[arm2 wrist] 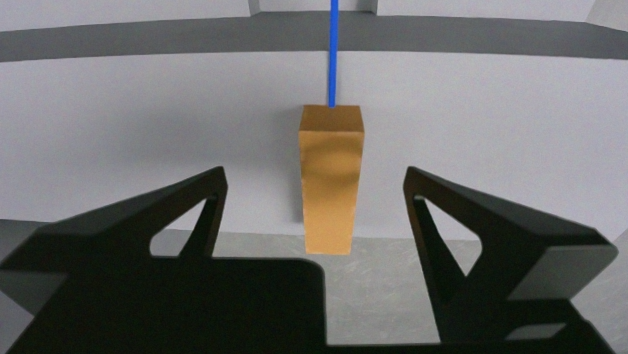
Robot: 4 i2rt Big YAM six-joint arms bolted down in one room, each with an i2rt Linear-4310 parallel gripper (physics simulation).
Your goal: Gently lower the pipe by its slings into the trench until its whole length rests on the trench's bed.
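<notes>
An orange block-shaped handle [332, 180] lies at the middle of the arm2 wrist view, its near end reaching past the edge of a pale surface. A blue sling line [333, 55] runs from its far end to the top of the view. Arm2's gripper [316, 172] is open, with one black finger on each side of the handle and a gap on both sides. The pipe does not show, and I cannot tell whether any part of the trench does. The grippers of arm1, arm3 and arm4 do not show.
The pale surface [150, 110] spans the view beneath the handle. A dark grey band [175, 42] crosses it at the far side, with pale raised parts beyond. Grey floor [380, 300] shows below the near edge.
</notes>
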